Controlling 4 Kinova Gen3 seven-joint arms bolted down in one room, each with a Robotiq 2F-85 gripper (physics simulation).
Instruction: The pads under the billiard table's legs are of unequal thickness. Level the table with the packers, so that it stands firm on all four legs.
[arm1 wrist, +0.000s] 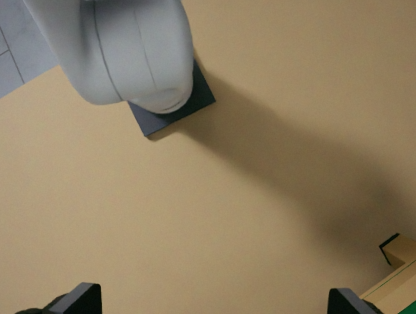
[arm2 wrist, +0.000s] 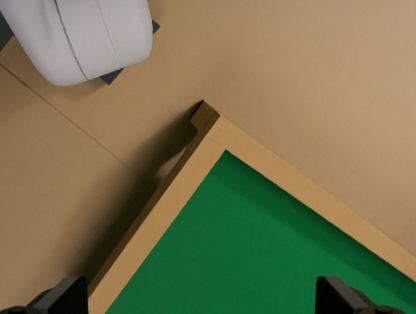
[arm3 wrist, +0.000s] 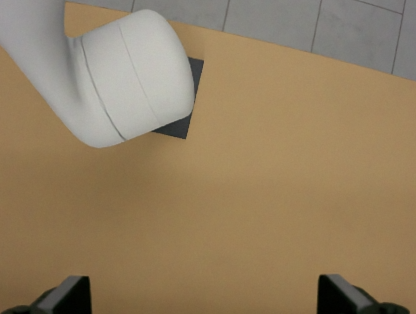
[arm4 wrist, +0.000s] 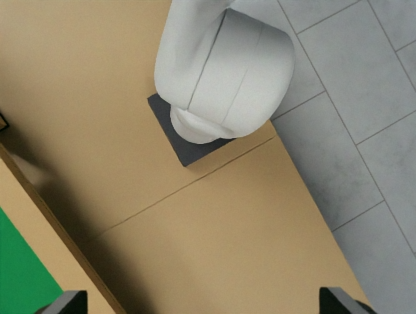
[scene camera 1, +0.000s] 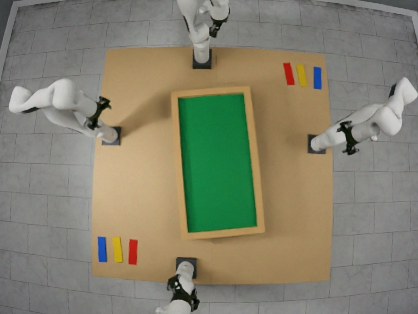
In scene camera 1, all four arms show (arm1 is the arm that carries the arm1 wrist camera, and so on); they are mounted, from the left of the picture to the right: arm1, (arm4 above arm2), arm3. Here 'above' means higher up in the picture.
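Note:
The billiard table (scene camera 1: 254, 150) (arm1 wrist: 390, 287) (arm2 wrist: 300, 189) (arm4 wrist: 35, 220) has green felt and a wooden rim; its tilt cannot be judged. One leg (arm1 wrist: 404, 247) (arm2 wrist: 204, 117) shows at a corner, with a dark edge at its foot. Pad thicknesses are hidden. Blue (scene camera 1: 102, 249), yellow (scene camera 1: 117, 249) and red (scene camera 1: 132, 251) packers lie lower left; red (scene camera 1: 288, 74), yellow (scene camera 1: 301, 75) and blue (scene camera 1: 317, 78) ones lie upper right. The grippers of arm1 (arm1 wrist: 215, 298), arm2 (arm2 wrist: 202, 295), arm3 (arm3 wrist: 204, 295) and arm4 (arm4 wrist: 202, 302) are open and empty, away from the packers.
Dark base plates carry arm1 (scene camera 1: 116, 141), arm2 (scene camera 1: 192, 261), arm3 (scene camera 1: 313, 151) and arm4 (scene camera 1: 198, 65) around the billiard table. The tan floor board (scene camera 1: 295, 210) has grey tiles (scene camera 1: 370, 215) around it. Arm1's and arm3's raised links reach out past its sides.

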